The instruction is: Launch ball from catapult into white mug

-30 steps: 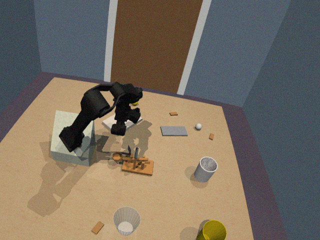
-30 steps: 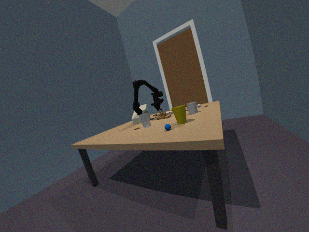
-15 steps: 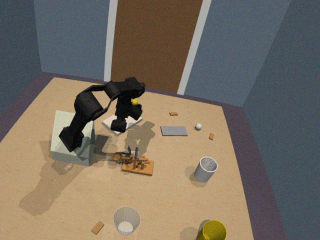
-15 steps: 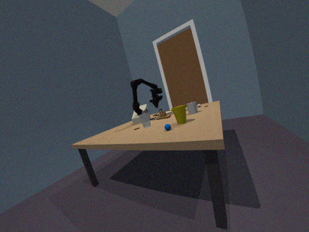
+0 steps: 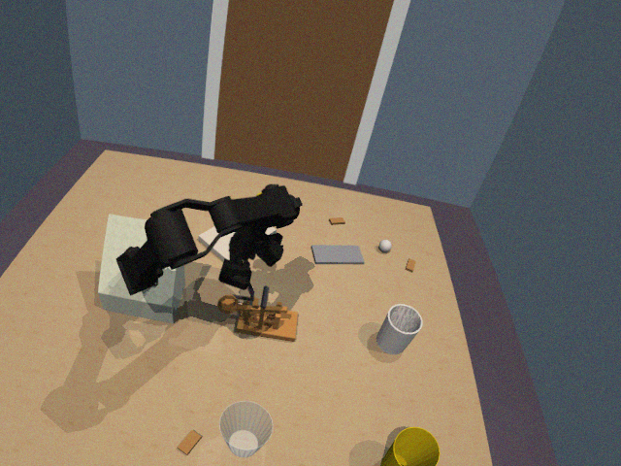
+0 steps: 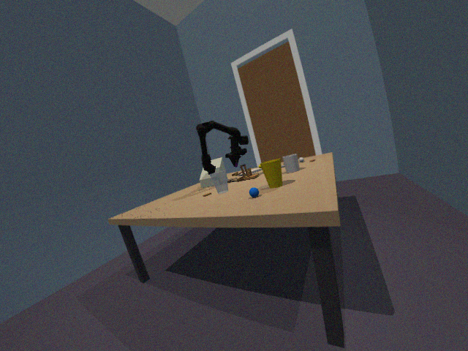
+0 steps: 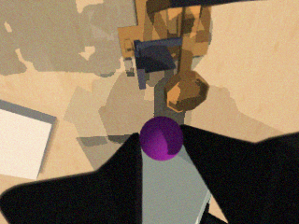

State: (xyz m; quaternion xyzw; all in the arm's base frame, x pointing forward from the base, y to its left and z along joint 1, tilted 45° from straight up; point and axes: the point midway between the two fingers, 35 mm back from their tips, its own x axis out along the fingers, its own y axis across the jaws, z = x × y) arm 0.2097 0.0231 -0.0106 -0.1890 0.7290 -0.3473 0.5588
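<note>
Right now the wooden catapult is 60 mm below my gripper tip, 60 mm ahead of it and 30 mm to the right of it. From my gripper tip the other things lie so: grey slab 300 mm ahead, 210 mm to the left, 100 mm below; then purple ball 10 mm above; then see-through cup 360 mm to the right, 80 mm below, 50 mm ahead.
</note>
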